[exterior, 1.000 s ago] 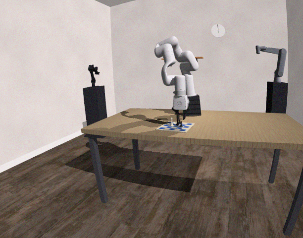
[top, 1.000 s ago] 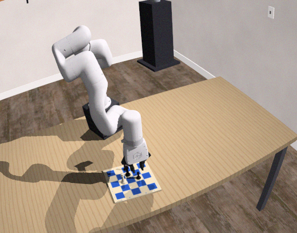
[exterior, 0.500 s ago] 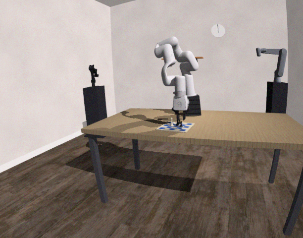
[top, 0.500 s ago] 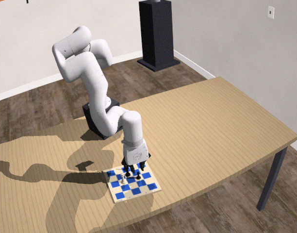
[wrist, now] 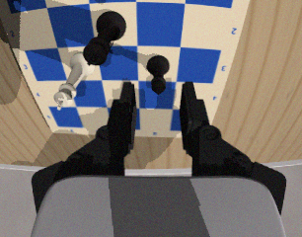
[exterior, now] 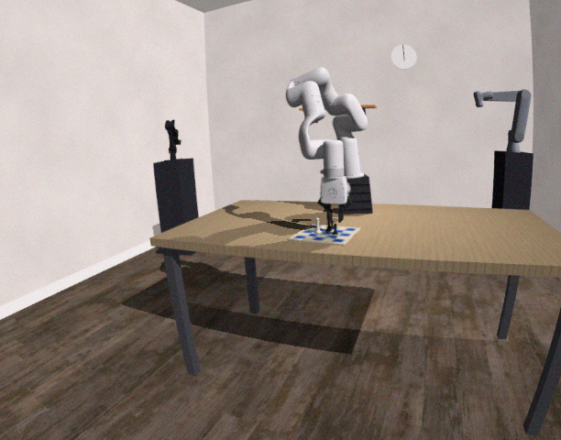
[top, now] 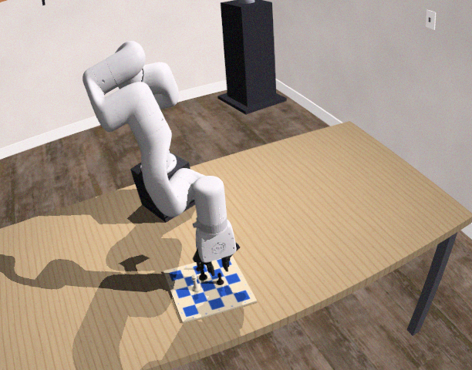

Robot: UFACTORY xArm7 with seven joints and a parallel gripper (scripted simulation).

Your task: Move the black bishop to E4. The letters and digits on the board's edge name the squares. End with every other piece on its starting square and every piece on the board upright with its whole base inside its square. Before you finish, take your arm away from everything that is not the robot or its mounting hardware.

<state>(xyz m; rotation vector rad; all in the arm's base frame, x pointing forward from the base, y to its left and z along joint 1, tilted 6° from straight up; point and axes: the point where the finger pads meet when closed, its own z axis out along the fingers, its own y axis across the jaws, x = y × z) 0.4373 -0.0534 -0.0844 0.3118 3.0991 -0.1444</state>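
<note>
My hand is 50 mm past the tall black piece, 40 mm above it and 30 mm to the left of it. Also, from my hand: white piece: 70 mm to the right, 40 mm below, 20 mm behind; then blue-and-cream chessboard: 70 mm below, 40 mm to the right, 10 mm behind.
</note>
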